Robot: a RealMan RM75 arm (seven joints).
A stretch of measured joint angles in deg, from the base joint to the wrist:
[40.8 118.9 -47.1 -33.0 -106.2 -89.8 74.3]
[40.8 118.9 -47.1 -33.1 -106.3 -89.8 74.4]
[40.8 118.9 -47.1 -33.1 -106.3 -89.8 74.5]
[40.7 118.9 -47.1 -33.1 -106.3 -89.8 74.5]
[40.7 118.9 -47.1 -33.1 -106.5 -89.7 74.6]
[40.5 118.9 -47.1 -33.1 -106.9 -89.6 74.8]
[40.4 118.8 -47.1 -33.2 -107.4 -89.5 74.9]
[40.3 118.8 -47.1 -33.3 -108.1 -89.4 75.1]
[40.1 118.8 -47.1 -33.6 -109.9 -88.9 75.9]
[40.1 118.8 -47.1 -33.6 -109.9 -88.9 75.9]
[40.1 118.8 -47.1 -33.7 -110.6 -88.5 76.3]
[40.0 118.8 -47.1 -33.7 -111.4 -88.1 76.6]
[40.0 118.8 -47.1 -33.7 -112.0 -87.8 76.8]
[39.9 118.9 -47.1 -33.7 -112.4 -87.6 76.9]
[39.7 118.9 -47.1 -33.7 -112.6 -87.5 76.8]
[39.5 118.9 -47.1 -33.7 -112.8 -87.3 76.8]
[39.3 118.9 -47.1 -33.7 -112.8 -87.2 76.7]
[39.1 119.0 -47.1 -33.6 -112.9 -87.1 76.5]
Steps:
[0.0 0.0 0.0 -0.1 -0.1 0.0 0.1]
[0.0 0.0 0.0 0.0 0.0 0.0 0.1]
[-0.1 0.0 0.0 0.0 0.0 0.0 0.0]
[0.0 0.0 0.0 0.0 -0.2 0.1 0.1]
[-0.2 0.0 0.0 0.0 -0.4 0.1 0.2]
[-0.1 -0.1 0.0 -0.1 -0.5 0.1 0.1]
[-0.1 0.0 0.0 -0.1 -0.7 0.1 0.2]
[-0.2 0.0 0.0 -0.3 -1.8 0.5 0.8]
[0.0 0.0 0.0 0.0 0.0 0.0 0.0]
[0.0 0.0 0.0 -0.1 -0.7 0.4 0.4]
[-0.1 0.0 0.0 0.0 -0.8 0.4 0.3]
[0.0 0.0 0.0 0.0 -0.6 0.3 0.2]
[-0.1 0.1 0.0 0.0 -0.4 0.2 0.1]
[-0.2 0.0 0.0 0.0 -0.2 0.1 -0.1]
[-0.2 0.0 0.0 0.0 -0.2 0.2 0.0]
[-0.2 0.0 0.0 0.0 0.0 0.1 -0.1]
[-0.2 0.1 0.0 0.1 -0.1 0.1 -0.2]

